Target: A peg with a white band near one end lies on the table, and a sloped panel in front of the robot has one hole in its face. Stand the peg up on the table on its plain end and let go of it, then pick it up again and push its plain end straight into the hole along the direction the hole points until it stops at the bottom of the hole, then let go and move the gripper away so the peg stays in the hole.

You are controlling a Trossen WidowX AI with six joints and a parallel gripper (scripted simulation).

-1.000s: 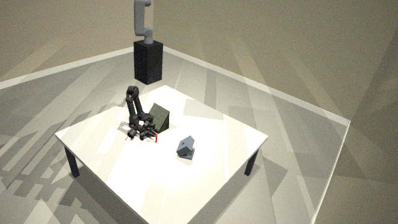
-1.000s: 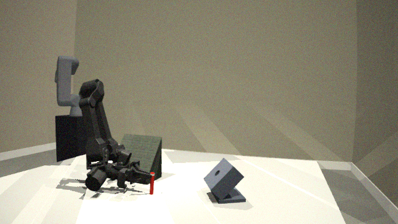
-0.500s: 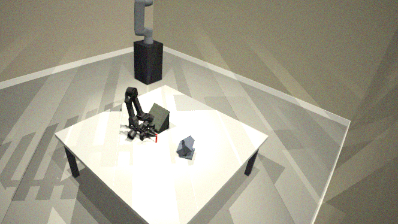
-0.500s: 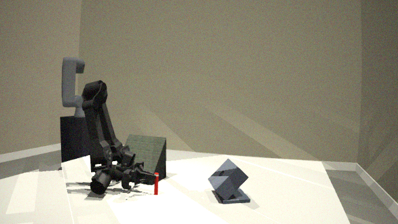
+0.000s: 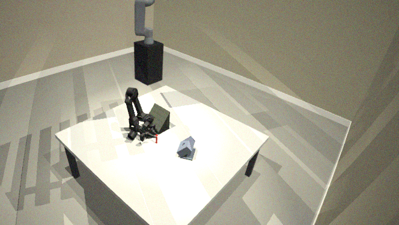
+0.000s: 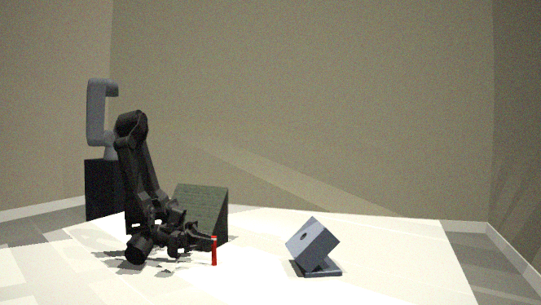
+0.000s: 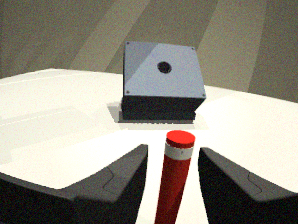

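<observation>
My gripper tip is now 1 cm above the peg. From my gripper tip the other things lie so: flat base plate 26 cm ahead, 8 cm to the left, 6 cm below; then sloped panel 24 cm ahead, 7 cm to the left.
</observation>
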